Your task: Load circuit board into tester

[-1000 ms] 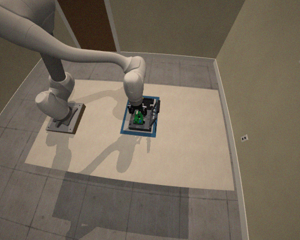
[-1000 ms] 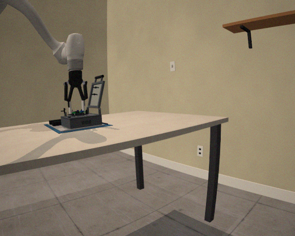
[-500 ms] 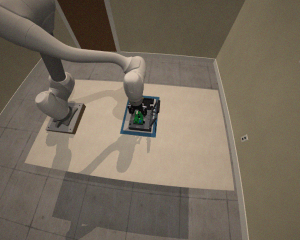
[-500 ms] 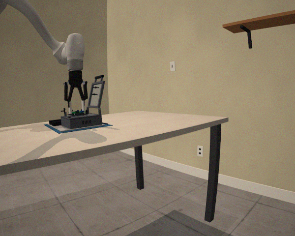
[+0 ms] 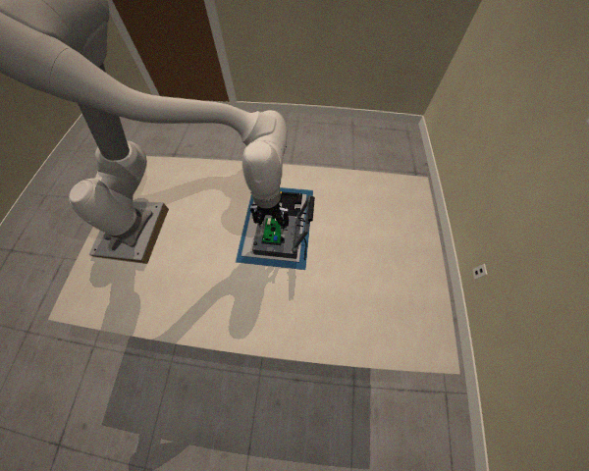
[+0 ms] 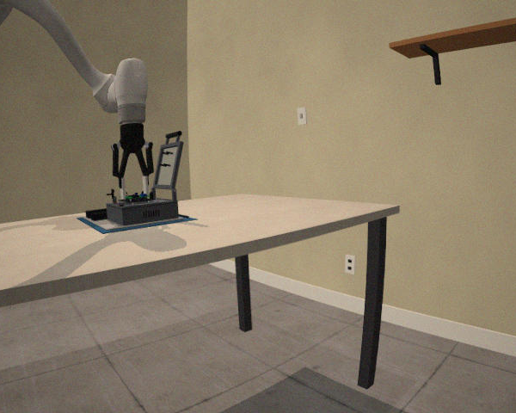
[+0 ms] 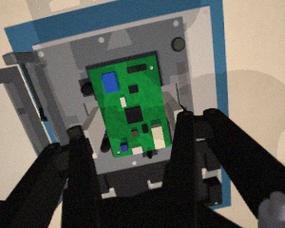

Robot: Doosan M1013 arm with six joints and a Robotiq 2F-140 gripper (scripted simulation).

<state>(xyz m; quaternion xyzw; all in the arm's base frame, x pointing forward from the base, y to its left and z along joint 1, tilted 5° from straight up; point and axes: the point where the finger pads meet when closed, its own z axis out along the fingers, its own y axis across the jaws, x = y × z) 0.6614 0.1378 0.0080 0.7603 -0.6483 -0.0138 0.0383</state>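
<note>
The pin plate is 30 mm below my hand and 10 mm to the left of it. From my hand the other things lie so: latch hook 70 mm behind, 50 mm to the left, 10 mm below; then tester 40 mm to the left, 20 mm ahead, 10 mm above; then tester lid 120 mm ahead, 80 mm above, 20 mm to the left.
</note>
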